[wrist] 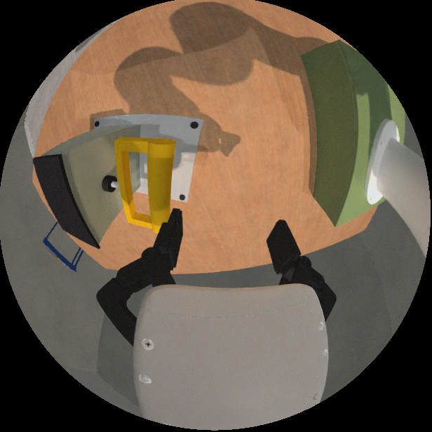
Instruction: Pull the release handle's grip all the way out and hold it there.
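The release handle has a yellow grip (pixel 161 185), a D-shaped frame with a thick round bar, at left centre in the wrist view. It is joined by a short rod with a black collar (pixel 109 183) to a pale green-grey housing (pixel 95 180) with a black top. The housing stands on a grey metal base plate (pixel 187 165) with dark bolts. My gripper (pixel 229 226) is wide open, with no thing between its fingers. Its left finger appears right beside the lower end of the grip's bar and overlaps it slightly in the view; whether they touch I cannot tell.
A wooden table top (pixel 250 165) carries the base plate. A green block-like base (pixel 332 135) stands at the right, with the white round flange (pixel 382 162) of a pale arm part against it. A blue frame (pixel 60 255) shows beyond the table's left edge. Arm shadows fall across the table.
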